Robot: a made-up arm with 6 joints.
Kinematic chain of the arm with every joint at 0, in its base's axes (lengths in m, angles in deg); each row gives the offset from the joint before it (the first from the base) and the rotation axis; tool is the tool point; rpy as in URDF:
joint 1: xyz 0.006 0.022 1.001 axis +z
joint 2: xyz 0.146 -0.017 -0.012 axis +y
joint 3: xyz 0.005 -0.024 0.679 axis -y
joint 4: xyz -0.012 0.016 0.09 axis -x
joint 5: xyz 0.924 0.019 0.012 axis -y
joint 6: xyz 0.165 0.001 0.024 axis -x
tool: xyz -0.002 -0.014 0.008 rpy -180 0 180
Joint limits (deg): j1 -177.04..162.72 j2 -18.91..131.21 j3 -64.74..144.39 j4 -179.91..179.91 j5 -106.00..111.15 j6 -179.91..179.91
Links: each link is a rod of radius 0.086 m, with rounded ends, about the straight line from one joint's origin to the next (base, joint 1, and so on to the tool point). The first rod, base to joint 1, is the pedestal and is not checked.
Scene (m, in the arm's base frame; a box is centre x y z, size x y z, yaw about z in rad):
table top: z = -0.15
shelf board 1: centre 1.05 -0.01 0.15 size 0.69 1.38 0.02 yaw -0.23
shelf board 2: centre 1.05 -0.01 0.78 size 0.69 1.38 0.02 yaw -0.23
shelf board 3: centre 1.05 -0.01 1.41 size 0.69 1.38 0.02 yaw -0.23
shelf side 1: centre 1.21 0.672 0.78 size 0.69 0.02 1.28 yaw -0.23
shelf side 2: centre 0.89 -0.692 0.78 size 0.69 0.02 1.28 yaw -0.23
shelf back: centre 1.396 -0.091 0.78 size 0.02 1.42 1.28 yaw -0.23
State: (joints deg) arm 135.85 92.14 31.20 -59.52 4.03 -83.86
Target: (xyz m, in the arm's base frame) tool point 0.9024 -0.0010 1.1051
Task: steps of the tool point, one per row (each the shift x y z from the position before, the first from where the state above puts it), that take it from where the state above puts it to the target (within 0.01 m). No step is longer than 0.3 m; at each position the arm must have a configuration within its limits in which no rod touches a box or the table.
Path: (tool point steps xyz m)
1: 0.1036 0.1224 0.1961
2: 0.1417 0.0743 0.1960
3: 0.1660 0.0191 0.1851
4: 0.1747 -0.0368 0.1647
5: 0.1685 -0.0889 0.1357
6: 0.1485 -0.1321 0.1000
7: 0.1179 -0.1624 0.0590
8: 0.0811 -0.1768 0.0160
9: 0.1812 -0.0074 -0.0025
10: 0.1779 -0.0569 -0.0046
11: 0.1612 -0.1034 -0.0056
12: 0.1327 -0.1442 -0.0055
13: 0.0951 -0.1760 -0.0041
14: 0.0507 -0.1977 -0.0018

